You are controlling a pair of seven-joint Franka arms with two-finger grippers.
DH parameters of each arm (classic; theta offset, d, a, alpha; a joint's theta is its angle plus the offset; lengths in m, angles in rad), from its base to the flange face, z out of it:
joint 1: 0 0.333 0 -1.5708
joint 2: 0 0 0 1.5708
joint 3: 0 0.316 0.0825 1.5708
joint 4: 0 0 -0.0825 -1.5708
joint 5: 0 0.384 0 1.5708
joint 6: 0 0 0.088 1.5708
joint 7: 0 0.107 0 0
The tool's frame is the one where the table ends.
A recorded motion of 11 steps. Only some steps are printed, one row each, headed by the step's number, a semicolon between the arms.
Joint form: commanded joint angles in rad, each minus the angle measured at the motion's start. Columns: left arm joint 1, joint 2, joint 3, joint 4, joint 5, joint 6, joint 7; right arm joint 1, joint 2, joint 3, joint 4, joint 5, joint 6, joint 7.
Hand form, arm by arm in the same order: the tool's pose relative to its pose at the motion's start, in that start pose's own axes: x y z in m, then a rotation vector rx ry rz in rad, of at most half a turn. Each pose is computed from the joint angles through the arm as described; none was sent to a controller.
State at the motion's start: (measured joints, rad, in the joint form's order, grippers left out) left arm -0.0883 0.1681 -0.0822 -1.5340 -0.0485 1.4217 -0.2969; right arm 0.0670 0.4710 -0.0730 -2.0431 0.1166 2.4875 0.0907
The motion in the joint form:
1: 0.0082 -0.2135 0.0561 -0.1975 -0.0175 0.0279 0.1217; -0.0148 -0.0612 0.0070 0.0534 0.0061 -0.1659 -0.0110
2: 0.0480 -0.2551 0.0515 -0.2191 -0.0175 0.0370 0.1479; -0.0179 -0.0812 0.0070 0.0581 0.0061 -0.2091 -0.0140
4: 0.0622 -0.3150 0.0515 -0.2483 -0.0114 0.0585 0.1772; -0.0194 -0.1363 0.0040 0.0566 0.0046 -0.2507 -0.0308
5: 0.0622 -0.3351 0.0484 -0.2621 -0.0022 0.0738 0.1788; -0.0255 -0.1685 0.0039 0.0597 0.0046 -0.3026 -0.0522
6: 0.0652 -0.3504 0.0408 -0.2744 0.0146 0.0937 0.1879; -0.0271 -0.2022 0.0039 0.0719 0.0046 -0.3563 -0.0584
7: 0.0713 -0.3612 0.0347 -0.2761 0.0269 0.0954 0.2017; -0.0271 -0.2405 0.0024 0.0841 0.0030 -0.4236 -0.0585
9: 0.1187 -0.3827 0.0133 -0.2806 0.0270 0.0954 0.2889; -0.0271 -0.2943 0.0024 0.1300 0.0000 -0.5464 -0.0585
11: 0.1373 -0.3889 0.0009 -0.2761 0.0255 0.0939 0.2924; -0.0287 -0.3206 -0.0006 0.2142 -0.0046 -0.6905 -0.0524
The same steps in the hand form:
1: -0.0571 -0.0450 -0.0137 -0.0295 0.0416 0.0601; 0.0059 -0.0014 -0.0437 0.0170 -0.0542 -0.0057
2: -0.0665 -0.0648 -0.0231 -0.0416 0.0711 0.0528; 0.0041 -0.0004 -0.0542 0.0190 -0.0730 -0.0076
4: -0.0839 -0.0752 -0.0366 -0.0442 0.1246 0.0678; 0.0016 0.0009 -0.0833 0.0264 -0.0616 -0.0246
5: -0.0894 -0.0755 -0.0398 -0.0366 0.1475 0.0708; -0.0022 0.0037 -0.0998 0.0312 -0.0782 -0.0429
6: -0.0928 -0.0753 -0.0421 -0.0201 0.1730 0.0813; -0.0047 0.0034 -0.1208 0.0365 -0.0866 -0.0516
7: -0.0966 -0.0769 -0.0456 -0.0068 0.1857 0.0931; -0.0099 0.0032 -0.1434 0.0398 -0.1040 -0.0561
9: -0.1026 -0.0891 -0.0520 0.0003 0.2032 0.1532; -0.0161 0.0009 -0.1860 0.0450 -0.1281 -0.0679
11: -0.1052 -0.0915 -0.0562 0.0004 0.2123 0.1501; -0.0183 0.0005 -0.2292 0.0443 -0.1621 -0.0714

